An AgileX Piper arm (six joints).
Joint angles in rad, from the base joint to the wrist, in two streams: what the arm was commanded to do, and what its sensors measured. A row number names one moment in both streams.
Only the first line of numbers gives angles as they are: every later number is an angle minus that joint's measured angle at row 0.
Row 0, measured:
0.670 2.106 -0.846 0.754 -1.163 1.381
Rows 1 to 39, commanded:
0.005 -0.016 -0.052 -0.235 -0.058 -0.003
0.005 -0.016 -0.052 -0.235 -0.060 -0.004
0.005 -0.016 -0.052 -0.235 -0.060 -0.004
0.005 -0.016 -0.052 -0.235 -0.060 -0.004
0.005 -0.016 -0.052 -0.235 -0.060 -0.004
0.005 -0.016 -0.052 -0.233 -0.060 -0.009
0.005 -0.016 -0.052 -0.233 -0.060 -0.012
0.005 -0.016 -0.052 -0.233 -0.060 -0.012
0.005 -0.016 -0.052 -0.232 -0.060 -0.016
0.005 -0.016 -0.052 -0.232 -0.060 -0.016
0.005 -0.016 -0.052 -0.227 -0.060 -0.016
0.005 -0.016 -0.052 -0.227 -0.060 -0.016
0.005 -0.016 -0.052 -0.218 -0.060 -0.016
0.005 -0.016 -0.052 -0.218 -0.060 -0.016
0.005 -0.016 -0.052 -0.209 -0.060 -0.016
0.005 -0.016 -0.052 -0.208 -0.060 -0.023
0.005 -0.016 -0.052 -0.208 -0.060 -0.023
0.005 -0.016 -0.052 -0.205 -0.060 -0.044
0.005 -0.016 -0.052 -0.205 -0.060 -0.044
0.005 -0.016 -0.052 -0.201 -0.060 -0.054
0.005 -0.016 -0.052 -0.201 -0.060 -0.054
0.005 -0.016 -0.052 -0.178 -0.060 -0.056
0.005 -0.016 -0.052 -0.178 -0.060 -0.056
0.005 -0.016 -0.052 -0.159 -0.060 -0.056
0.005 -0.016 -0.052 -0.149 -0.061 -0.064
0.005 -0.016 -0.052 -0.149 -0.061 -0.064
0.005 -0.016 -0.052 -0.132 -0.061 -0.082
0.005 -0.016 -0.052 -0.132 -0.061 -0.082
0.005 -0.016 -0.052 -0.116 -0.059 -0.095
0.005 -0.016 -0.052 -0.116 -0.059 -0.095
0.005 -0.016 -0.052 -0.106 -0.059 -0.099
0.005 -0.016 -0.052 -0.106 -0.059 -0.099
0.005 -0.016 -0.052 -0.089 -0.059 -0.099
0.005 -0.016 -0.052 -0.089 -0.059 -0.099
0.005 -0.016 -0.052 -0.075 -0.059 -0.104
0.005 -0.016 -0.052 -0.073 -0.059 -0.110
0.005 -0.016 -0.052 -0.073 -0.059 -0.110
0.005 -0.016 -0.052 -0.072 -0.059 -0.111
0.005 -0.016 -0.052 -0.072 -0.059 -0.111
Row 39, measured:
0.006 0.002 -0.007 0.045 -0.006 -0.084
